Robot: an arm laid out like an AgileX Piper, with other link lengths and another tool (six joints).
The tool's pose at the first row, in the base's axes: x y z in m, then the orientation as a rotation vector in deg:
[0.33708, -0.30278, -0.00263, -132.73, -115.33, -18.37]
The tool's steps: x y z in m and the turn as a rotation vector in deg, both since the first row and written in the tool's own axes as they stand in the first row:
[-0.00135, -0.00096, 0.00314, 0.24, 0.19, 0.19]
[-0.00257, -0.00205, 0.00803, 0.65, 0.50, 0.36]
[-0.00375, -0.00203, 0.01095, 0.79, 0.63, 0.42]
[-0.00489, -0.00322, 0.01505, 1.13, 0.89, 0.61]
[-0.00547, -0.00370, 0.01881, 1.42, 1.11, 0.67]
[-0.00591, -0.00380, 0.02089, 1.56, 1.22, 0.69]
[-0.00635, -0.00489, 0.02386, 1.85, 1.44, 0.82]
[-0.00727, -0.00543, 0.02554, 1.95, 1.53, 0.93]
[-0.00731, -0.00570, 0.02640, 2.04, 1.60, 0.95]
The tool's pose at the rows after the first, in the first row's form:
[0.33634, -0.30339, -0.00605, -132.65, -114.94, -18.31]
[0.33569, -0.30355, -0.01116, -132.37, -114.47, -18.20]
[0.33591, -0.30418, -0.01424, -132.26, -114.29, -18.18]
[0.33508, -0.30439, -0.01857, -132.08, -113.84, -18.09]
[0.33498, -0.30422, -0.02240, -131.82, -113.58, -18.01]
[0.33508, -0.30426, -0.02453, -131.69, -113.46, -17.98]
[0.33430, -0.30400, -0.02762, -131.50, -113.12, -17.90]
[0.33385, -0.30452, -0.02949, -131.49, -112.91, -17.89]
[0.33368, -0.30436, -0.03036, -131.41, -112.83, -17.87]

